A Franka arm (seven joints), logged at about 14 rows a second.
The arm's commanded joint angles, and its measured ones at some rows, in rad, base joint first. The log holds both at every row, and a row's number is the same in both.
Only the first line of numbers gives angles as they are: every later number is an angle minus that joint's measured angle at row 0.
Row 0, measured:
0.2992, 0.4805, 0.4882, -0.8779, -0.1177, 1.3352, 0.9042
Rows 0 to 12, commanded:
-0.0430, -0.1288, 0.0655, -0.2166, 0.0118, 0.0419, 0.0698
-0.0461, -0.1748, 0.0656, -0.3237, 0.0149, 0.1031, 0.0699
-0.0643, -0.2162, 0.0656, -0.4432, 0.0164, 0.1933, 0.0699
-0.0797, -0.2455, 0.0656, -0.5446, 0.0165, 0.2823, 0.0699
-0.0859, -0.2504, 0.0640, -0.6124, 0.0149, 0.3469, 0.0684
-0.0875, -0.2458, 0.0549, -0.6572, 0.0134, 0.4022, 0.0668
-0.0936, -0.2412, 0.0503, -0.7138, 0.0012, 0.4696, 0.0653
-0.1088, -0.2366, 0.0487, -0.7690, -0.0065, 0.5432, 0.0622
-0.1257, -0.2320, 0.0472, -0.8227, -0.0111, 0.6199, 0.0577
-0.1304, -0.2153, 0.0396, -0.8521, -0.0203, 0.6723, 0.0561
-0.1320, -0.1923, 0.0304, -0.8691, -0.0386, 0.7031, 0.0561
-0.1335, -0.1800, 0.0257, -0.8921, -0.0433, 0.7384, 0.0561
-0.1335, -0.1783, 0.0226, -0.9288, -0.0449, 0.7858, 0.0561
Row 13, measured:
-0.1301, -0.1630, 0.0241, -0.8683, -0.0294, 0.7127, 0.0557
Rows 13 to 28, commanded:
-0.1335, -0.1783, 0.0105, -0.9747, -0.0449, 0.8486, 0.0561
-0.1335, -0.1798, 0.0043, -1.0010, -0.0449, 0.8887, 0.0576
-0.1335, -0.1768, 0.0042, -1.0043, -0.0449, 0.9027, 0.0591
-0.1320, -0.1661, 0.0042, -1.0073, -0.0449, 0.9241, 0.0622
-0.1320, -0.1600, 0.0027, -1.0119, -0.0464, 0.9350, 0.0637
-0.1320, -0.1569, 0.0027, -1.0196, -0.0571, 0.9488, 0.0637
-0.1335, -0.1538, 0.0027, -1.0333, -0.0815, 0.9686, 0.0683
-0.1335, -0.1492, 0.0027, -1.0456, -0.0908, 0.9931, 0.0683
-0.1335, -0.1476, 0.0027, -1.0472, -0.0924, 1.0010, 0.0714
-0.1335, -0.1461, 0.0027, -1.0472, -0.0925, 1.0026, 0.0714
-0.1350, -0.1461, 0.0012, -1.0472, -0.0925, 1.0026, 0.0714
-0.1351, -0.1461, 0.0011, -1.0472, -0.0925, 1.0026, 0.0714
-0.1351, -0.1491, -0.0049, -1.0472, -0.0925, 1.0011, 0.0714
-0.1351, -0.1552, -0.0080, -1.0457, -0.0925, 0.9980, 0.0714
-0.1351, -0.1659, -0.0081, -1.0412, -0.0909, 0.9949, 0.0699
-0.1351, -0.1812, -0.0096, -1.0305, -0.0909, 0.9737, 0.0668
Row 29, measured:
-0.1344, -0.1432, -0.0057, -1.0377, -0.0722, 0.9881, 0.0559
